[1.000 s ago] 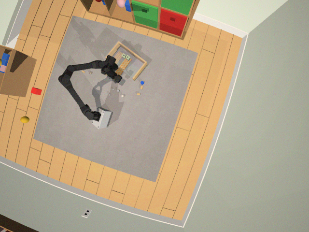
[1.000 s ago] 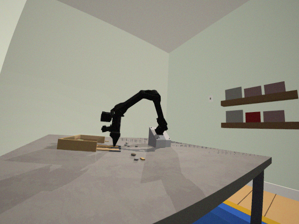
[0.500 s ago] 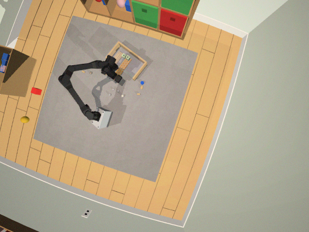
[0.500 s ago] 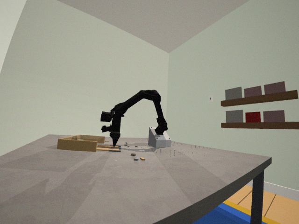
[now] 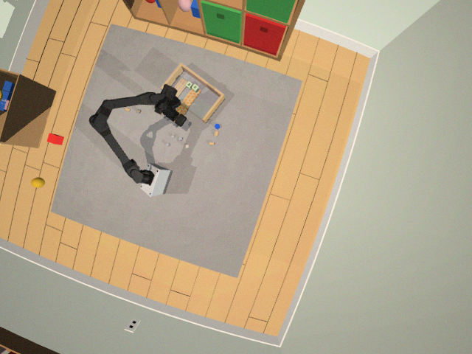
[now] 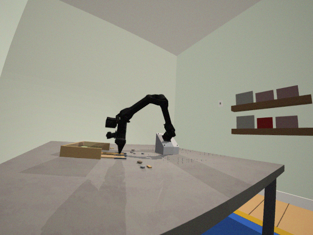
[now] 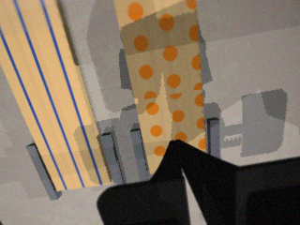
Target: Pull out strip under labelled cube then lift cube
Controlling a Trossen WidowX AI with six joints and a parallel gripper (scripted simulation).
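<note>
The orange-dotted strip lies 10 cm ahead of my gripper tip and 2 cm to the right of it.
</note>
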